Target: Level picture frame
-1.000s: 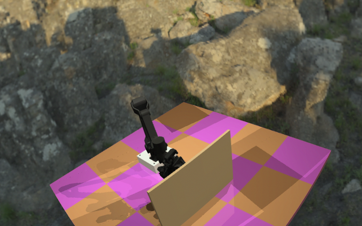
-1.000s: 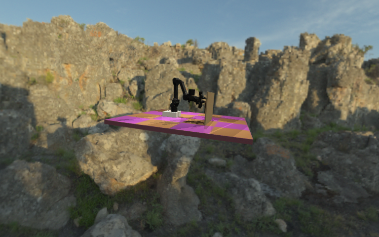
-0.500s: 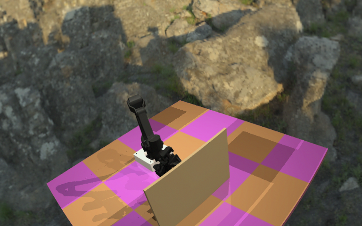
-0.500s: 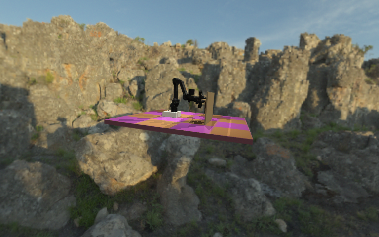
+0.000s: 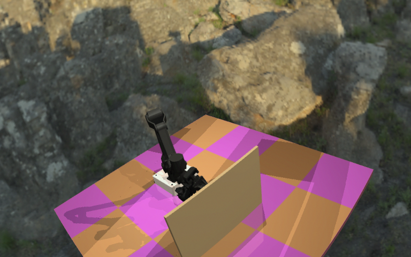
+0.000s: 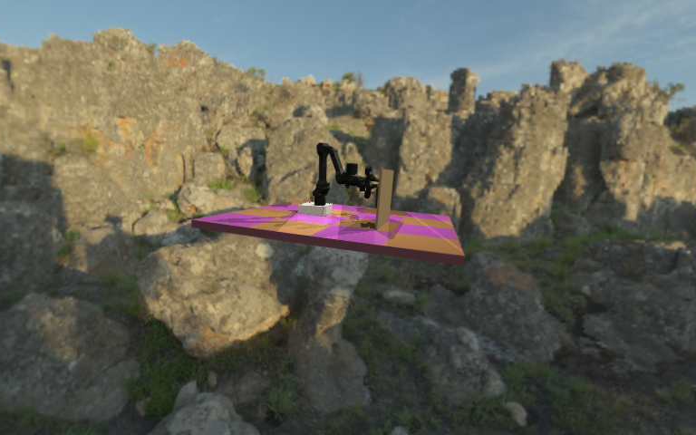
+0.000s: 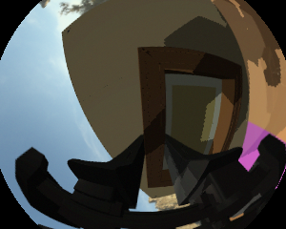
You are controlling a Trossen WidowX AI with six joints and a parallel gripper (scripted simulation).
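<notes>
Right now the picture frame is 5 cm below my gripper tip and 2 cm to the left of it. From my gripper tip the other things lie so: wall panel (7 cm below, 2 cm ahead).
</notes>
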